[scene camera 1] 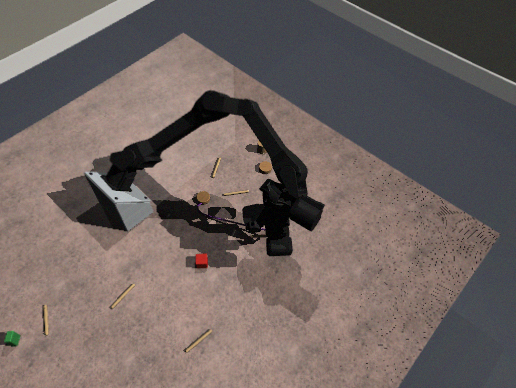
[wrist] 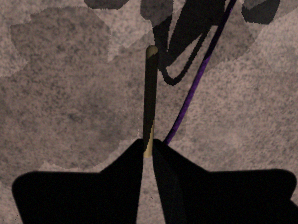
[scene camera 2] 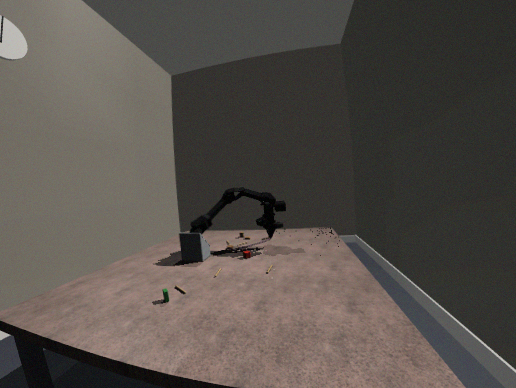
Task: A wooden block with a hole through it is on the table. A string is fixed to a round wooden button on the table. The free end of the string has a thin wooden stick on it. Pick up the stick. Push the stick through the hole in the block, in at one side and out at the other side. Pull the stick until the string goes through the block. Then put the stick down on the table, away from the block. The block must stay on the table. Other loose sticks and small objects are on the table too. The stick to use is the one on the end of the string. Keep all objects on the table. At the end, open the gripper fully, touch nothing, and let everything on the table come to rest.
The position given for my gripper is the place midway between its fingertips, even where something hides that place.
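Observation:
I can see my gripper (scene camera 1: 275,235), and the wrist view gives me the same gripper (wrist: 147,144) as well.

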